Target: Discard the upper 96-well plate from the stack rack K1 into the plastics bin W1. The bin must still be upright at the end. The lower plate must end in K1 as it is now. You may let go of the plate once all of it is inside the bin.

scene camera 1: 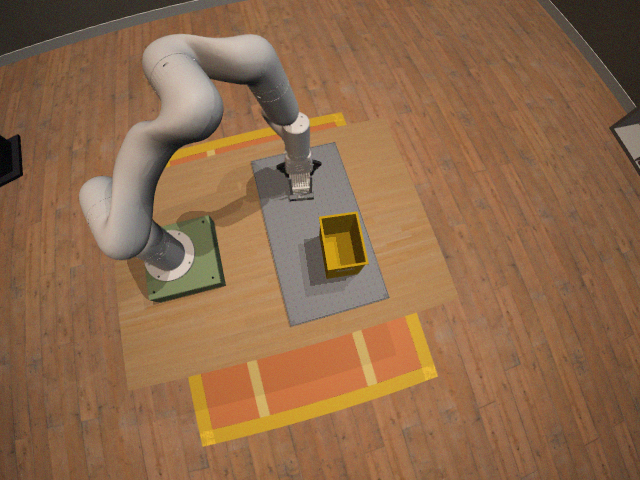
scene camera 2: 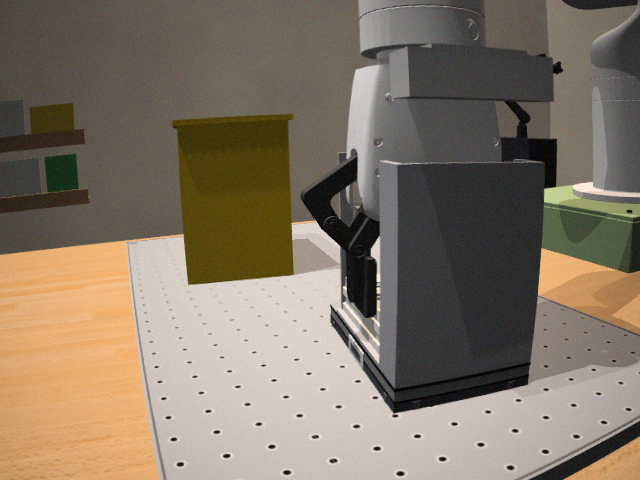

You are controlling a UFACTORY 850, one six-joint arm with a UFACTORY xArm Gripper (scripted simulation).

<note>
The pictures show: my gripper and a yellow plastics bin W1.
</note>
